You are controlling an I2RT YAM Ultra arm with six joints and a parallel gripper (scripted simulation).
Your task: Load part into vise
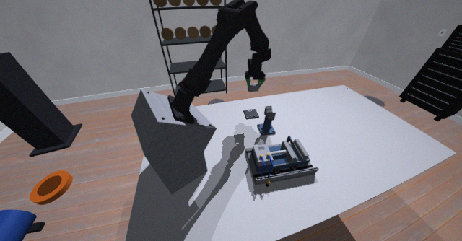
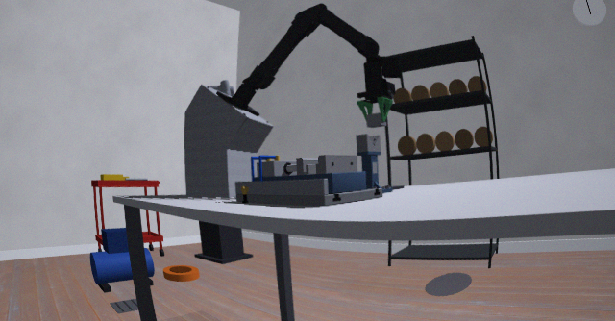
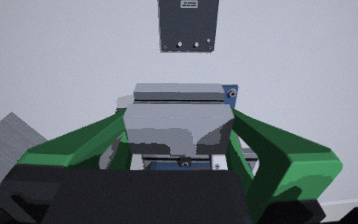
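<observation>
The part is 10 mm to the left of my hand. Round my hand: cylinder rod: 60 mm behind, 370 mm to the right, 150 mm below; work stop: 40 mm ahead, 340 mm to the right, 140 mm below; air cylinder: 130 mm behind, 350 mm to the right, 150 mm below.
</observation>
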